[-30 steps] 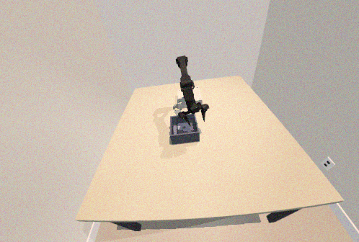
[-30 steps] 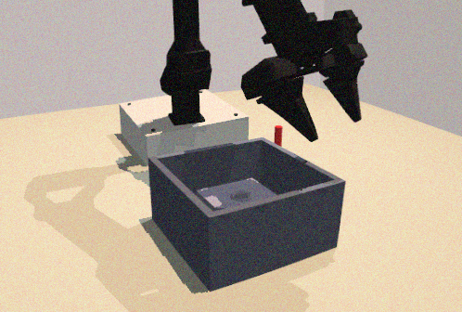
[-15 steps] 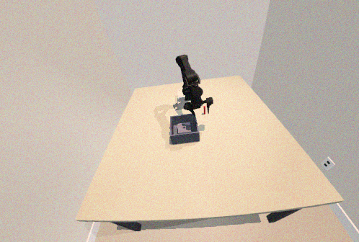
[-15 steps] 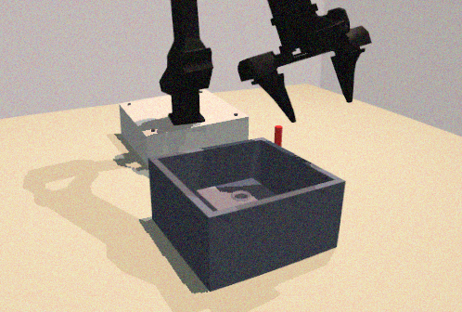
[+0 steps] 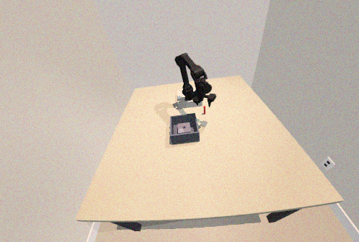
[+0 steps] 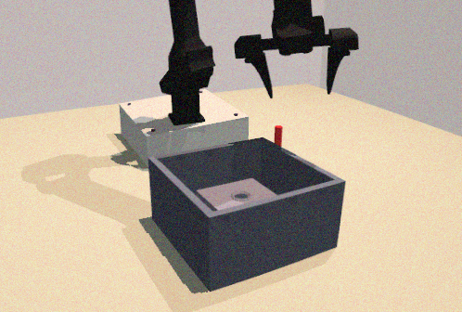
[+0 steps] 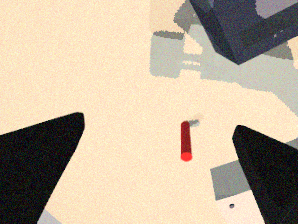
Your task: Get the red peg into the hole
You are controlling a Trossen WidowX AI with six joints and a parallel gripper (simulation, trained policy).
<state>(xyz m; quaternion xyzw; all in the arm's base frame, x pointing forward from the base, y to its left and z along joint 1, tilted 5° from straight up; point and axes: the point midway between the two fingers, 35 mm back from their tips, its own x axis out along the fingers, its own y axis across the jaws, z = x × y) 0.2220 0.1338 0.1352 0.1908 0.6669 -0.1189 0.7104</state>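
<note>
The red peg lies 120 mm below my gripper tip, 90 mm behind it and 10 mm to the left of it. From my gripper tip the other things lie so: pale plate 140 mm to the right, 110 mm below, 110 mm ahead; dark box 140 mm to the right, 130 mm below, 110 mm ahead.
</note>
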